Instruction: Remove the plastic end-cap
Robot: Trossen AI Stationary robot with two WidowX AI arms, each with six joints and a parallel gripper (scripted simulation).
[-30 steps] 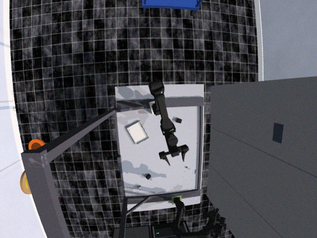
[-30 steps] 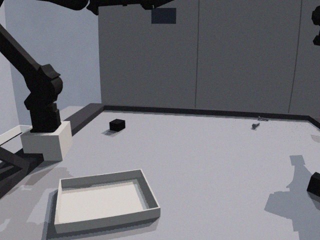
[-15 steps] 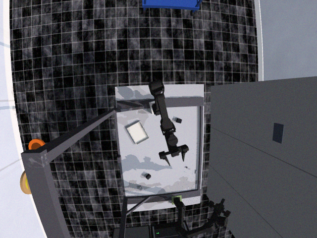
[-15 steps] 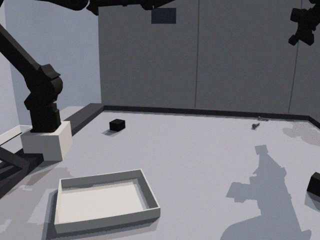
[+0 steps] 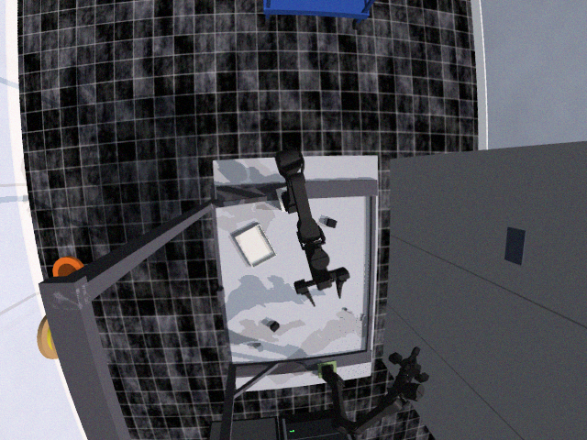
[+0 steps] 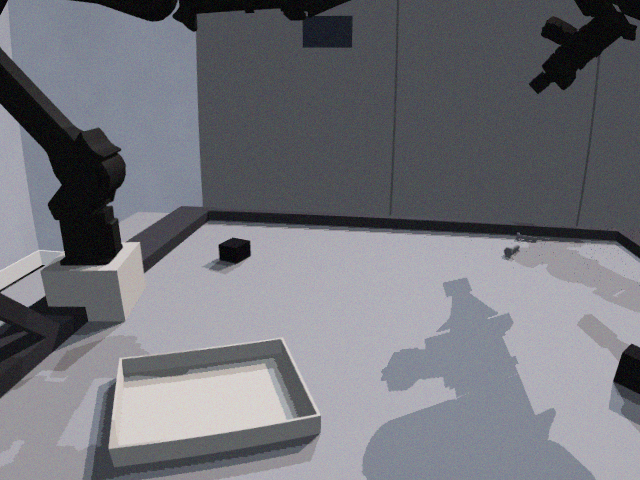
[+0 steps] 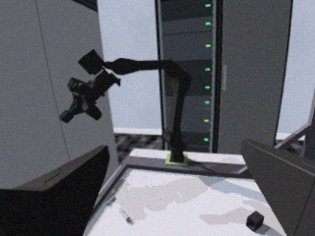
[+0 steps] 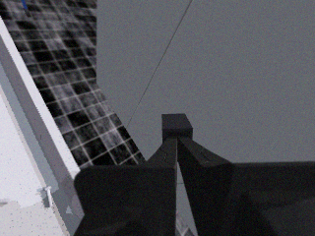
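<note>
My right hand is 30 mm short of the black plastic end-cap, 10 mm to the right of it and 20 mm above it. From my right hand the other things lie so: metal part 180 mm behind, 150 mm to the left, 310 mm below; metal parts tray 550 mm behind, 590 mm to the left, 310 mm below.
The black plastic end-cap is 36 cm ahead of my left hand, 45 cm to the right of it and 9 cm below it. Round my left hand: metal part 15 cm ahead, 32 cm to the right, 38 cm below; metal parts tray 21 cm behind, 13 cm to the left, 38 cm below.
</note>
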